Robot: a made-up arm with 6 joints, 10 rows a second.
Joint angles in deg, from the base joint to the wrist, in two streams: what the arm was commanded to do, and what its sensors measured. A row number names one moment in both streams.
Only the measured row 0 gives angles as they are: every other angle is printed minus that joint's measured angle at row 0.
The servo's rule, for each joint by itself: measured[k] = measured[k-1] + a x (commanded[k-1-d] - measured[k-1]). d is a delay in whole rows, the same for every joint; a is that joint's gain. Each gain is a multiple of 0.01, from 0.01 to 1. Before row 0 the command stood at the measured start. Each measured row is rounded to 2 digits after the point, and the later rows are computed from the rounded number. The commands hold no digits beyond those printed.
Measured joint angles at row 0:
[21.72, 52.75, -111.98, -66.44, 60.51, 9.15]
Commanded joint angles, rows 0 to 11:
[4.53, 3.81, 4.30, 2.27, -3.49, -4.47]
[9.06, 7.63, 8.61, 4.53, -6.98, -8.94]
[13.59, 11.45, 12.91, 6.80, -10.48, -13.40]
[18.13, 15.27, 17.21, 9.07, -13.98, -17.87]
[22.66, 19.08, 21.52, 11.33, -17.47, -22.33]
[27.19, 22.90, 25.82, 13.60, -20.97, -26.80]
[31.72, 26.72, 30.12, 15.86, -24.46, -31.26]
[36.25, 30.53, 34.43, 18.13, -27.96, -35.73]
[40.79, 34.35, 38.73, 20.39, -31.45, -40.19]
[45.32, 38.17, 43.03, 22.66, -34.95, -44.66]
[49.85, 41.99, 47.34, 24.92, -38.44, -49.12]
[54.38, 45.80, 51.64, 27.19, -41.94, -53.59]
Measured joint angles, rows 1 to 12:
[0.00, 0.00, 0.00, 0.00, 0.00, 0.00]
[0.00, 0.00, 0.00, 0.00, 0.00, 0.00]
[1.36, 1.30, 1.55, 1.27, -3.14, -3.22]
[3.67, 3.45, 4.09, 3.10, -6.60, -7.34]
[6.65, 6.17, 7.27, 5.17, -10.09, -11.70]
[10.09, 9.26, 10.85, 7.35, -13.59, -16.14]
[13.86, 12.60, 14.69, 9.58, -17.08, -20.60]
[17.86, 16.10, 18.70, 11.83, -20.58, -25.06]
[22.02, 19.71, 22.81, 14.09, -24.07, -29.52]
[26.29, 23.39, 26.99, 16.35, -27.57, -33.99]
[30.64, 27.12, 31.22, 18.61, -31.06, -38.45]
[35.04, 30.88, 35.47, 20.88, -34.56, -42.92]
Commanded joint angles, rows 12 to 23:
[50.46, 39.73, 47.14, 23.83, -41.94, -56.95]
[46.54, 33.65, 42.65, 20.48, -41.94, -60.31]
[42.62, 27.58, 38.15, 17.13, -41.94, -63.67]
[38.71, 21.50, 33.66, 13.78, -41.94, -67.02]
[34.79, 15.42, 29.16, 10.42, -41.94, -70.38]
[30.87, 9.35, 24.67, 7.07, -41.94, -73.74]
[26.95, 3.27, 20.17, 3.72, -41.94, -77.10]
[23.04, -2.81, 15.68, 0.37, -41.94, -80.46]
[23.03, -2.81, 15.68, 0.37, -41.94, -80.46]
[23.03, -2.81, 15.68, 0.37, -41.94, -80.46]
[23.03, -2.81, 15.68, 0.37, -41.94, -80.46]
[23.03, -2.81, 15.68, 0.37, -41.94, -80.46]
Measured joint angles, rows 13 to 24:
[39.48, 34.66, 39.74, 23.14, -38.05, -47.38]
[43.95, 38.45, 44.02, 25.41, -41.55, -51.85]
[45.90, 38.89, 45.14, 24.53, -41.90, -55.52]
[46.09, 37.11, 44.24, 22.26, -41.94, -58.97]
[45.05, 33.87, 42.05, 19.39, -41.94, -62.35]
[43.15, 29.66, 39.03, 16.25, -41.94, -65.71]
[40.64, 24.82, 35.48, 12.99, -41.94, -69.07]
[37.71, 19.56, 31.59, 9.67, -41.94, -72.43]
[34.48, 14.02, 27.48, 6.34, -41.94, -75.79]
[31.05, 8.30, 23.23, 3.00, -41.94, -79.15]
[28.64, 4.52, 20.51, 1.53, -41.94, -80.09]
[26.96, 2.03, 18.77, 0.88, -41.94, -80.36]

